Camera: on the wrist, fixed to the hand. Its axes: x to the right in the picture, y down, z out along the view.
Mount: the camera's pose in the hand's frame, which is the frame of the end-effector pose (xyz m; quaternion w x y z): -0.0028 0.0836 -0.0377 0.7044 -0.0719 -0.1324 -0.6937
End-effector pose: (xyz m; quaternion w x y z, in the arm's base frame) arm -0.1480 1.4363 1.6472 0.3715 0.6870 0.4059 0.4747
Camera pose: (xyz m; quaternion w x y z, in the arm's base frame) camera -0.1674 1.4055 1.7314 0.6941 0.2385 0.6791 0.0149
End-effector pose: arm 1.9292 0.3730 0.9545 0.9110 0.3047 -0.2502 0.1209
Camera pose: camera 1.9101 0.4617 0.9684 0.7143 0.3387 -0.0942 -0.6051
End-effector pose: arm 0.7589 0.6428 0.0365 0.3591 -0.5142 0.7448 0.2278
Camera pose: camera 0.6704 0.6485 0.0602 0.4726 -0.8745 0.1040 0.0330
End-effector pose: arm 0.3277 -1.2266 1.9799 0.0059 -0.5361 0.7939 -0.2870
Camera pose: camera 0.2461 -1.1855 1.9719 0.1284 0.9667 -0.2072 0.0782
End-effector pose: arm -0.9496 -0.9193 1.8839 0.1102 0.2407 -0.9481 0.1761
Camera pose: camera -0.9839 -0.8348 1.8940 0.0916 0.8426 -0.5281 -0.0524
